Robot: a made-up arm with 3 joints. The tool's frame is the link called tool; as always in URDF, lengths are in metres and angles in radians. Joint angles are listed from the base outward. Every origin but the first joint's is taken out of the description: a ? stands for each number. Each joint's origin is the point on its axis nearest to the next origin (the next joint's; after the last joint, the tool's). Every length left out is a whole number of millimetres.
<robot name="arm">
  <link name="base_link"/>
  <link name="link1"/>
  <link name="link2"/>
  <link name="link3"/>
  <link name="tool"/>
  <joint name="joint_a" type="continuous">
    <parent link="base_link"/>
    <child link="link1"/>
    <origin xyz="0 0.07 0.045" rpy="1.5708 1.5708 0"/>
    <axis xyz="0 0 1"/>
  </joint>
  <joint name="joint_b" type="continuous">
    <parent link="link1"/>
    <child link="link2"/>
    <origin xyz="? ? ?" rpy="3.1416 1.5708 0"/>
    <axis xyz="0 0 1"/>
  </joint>
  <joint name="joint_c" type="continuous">
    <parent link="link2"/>
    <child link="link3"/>
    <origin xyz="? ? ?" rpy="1.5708 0 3.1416"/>
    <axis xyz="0 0 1"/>
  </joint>
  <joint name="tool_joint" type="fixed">
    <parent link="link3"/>
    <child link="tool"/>
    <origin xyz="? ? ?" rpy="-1.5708 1.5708 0"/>
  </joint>
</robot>
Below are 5 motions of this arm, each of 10 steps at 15 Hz.
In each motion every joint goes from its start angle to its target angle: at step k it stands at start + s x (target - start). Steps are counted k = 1, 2, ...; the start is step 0. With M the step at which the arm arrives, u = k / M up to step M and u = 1 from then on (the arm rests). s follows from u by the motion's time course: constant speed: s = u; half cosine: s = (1 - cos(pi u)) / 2; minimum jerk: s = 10 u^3 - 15 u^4 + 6 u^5.
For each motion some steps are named. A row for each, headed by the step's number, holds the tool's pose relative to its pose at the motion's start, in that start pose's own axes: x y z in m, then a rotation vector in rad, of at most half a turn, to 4 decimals.
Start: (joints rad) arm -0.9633 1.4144 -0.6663
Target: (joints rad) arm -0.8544 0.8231 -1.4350
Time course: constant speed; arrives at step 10
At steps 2, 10:
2: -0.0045 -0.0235 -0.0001 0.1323 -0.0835 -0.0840
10: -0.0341 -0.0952 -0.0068 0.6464 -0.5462 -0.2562

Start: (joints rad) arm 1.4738 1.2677 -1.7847
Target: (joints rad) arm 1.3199 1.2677 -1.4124
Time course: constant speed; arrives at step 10
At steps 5, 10:
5: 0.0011 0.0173 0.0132 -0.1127 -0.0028 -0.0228
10: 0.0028 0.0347 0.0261 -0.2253 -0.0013 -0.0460

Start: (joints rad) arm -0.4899 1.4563 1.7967
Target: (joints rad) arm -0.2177 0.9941 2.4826
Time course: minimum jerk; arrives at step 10
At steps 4, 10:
4: 0.0195 0.0364 0.0011 -0.3023 0.1443 0.0330
10: 0.0503 0.1104 -0.0359 -0.9312 0.4524 0.1750

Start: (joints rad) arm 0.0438 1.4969 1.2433
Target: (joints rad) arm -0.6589 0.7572 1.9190
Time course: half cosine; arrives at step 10
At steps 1, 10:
1: 0.0022 -0.0039 -0.0040 0.0006 0.0176 -0.0043
10: 0.0662 -0.0408 -0.2223 0.0063 0.6922 0.3099

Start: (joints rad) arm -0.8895 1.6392 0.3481
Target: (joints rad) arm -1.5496 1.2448 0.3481
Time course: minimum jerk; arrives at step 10
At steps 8, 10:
8: -0.0090 -0.1796 -0.0607 0.6211 0.1915 -0.3129
10: -0.0103 -0.1879 -0.0687 0.6588 0.2098 -0.3280

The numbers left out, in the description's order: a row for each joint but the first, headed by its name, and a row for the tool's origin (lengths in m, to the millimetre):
joint_b: -0.11 -0.091 0
joint_c: 0.067 -0.169 0
tool: 0.063 0.067 0

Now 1 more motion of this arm.
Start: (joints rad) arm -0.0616 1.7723 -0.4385
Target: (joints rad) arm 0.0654 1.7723 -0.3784
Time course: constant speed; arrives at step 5
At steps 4, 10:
4: 0.0029 0.0111 -0.0137 -0.1476 0.0186 -0.0082
10: 0.0036 0.0137 -0.0174 -0.1845 0.0233 -0.0101

